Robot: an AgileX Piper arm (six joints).
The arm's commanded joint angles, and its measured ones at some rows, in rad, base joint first. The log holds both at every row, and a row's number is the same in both.
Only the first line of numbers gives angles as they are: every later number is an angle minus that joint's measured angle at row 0.
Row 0, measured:
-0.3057 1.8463 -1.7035 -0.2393 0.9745 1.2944
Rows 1 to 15, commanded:
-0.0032 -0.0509 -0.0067 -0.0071 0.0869 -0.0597
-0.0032 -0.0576 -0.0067 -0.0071 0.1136 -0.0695
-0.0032 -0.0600 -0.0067 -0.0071 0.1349 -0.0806
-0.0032 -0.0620 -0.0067 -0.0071 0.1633 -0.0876
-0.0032 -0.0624 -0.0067 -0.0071 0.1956 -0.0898
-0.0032 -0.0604 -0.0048 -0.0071 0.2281 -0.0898
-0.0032 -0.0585 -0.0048 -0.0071 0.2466 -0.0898
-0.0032 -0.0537 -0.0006 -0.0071 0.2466 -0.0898
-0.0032 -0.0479 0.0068 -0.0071 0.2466 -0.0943
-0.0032 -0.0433 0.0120 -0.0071 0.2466 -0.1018
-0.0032 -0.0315 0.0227 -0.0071 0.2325 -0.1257
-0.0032 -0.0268 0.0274 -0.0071 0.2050 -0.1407
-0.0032 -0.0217 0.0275 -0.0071 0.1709 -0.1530
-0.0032 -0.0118 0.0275 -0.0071 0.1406 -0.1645
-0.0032 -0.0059 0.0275 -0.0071 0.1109 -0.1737
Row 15, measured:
0.0000 -0.0286 0.0201 0.0000 0.2102 -0.1218
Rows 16 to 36, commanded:
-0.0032 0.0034 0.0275 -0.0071 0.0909 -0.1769
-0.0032 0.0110 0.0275 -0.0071 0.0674 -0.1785
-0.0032 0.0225 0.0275 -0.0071 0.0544 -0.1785
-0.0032 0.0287 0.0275 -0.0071 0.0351 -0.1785
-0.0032 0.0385 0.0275 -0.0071 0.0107 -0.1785
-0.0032 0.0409 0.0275 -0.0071 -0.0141 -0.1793
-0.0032 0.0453 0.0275 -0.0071 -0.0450 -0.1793
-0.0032 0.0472 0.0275 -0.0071 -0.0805 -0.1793
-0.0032 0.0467 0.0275 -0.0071 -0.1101 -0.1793
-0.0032 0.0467 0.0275 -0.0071 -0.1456 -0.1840
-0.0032 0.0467 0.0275 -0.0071 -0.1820 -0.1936
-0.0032 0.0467 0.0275 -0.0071 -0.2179 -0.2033
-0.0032 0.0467 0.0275 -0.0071 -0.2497 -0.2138
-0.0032 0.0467 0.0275 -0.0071 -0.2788 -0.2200
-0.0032 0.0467 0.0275 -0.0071 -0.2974 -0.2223
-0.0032 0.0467 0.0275 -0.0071 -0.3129 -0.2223
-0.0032 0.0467 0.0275 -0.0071 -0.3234 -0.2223
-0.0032 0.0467 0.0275 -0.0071 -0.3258 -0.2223
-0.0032 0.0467 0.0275 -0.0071 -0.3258 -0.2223
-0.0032 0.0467 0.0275 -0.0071 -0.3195 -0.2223
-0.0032 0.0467 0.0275 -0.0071 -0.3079 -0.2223
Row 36, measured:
-0.0022 0.0526 0.0363 0.0000 -0.1901 -0.2053
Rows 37 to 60, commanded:
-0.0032 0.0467 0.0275 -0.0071 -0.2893 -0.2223
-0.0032 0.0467 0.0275 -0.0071 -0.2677 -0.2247
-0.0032 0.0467 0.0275 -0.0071 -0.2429 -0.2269
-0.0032 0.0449 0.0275 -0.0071 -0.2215 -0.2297
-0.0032 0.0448 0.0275 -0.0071 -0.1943 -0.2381
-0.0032 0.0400 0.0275 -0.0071 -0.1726 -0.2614
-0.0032 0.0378 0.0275 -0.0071 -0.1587 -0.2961
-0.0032 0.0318 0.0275 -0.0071 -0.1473 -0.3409
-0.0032 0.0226 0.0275 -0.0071 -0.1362 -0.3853
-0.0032 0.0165 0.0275 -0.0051 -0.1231 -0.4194
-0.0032 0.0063 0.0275 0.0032 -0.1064 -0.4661
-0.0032 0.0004 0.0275 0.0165 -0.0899 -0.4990
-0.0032 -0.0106 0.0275 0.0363 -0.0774 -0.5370
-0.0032 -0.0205 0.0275 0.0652 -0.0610 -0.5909
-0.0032 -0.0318 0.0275 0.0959 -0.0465 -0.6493
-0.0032 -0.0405 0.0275 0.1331 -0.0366 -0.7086
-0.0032 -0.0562 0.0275 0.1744 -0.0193 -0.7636
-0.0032 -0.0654 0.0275 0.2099 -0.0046 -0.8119
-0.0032 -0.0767 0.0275 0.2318 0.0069 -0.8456
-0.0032 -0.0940 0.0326 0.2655 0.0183 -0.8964
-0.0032 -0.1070 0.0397 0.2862 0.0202 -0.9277
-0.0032 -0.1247 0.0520 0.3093 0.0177 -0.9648
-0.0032 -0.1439 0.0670 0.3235 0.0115 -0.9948
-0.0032 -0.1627 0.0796 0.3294 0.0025 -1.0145
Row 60, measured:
-0.0022 -0.0947 0.0419 0.2671 0.0051 -0.8799
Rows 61 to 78, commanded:
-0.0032 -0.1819 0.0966 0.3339 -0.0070 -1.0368
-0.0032 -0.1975 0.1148 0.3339 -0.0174 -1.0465
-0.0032 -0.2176 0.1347 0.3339 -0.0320 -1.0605
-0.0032 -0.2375 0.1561 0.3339 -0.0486 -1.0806
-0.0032 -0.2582 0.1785 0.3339 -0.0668 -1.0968
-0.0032 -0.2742 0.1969 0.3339 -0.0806 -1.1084
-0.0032 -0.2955 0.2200 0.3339 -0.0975 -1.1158
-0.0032 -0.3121 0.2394 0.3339 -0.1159 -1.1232
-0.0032 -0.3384 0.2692 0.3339 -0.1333 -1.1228
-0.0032 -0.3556 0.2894 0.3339 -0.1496 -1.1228
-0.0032 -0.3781 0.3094 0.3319 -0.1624 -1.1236
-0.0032 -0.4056 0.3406 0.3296 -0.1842 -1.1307
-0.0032 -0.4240 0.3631 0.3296 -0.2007 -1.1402
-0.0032 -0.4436 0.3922 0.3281 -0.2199 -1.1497
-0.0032 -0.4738 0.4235 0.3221 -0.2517 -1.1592
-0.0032 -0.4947 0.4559 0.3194 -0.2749 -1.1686
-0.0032 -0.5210 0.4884 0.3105 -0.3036 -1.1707
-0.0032 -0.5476 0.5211 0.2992 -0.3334 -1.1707
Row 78, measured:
-0.0022 -0.4583 0.4164 0.3286 -0.2276 -1.1411
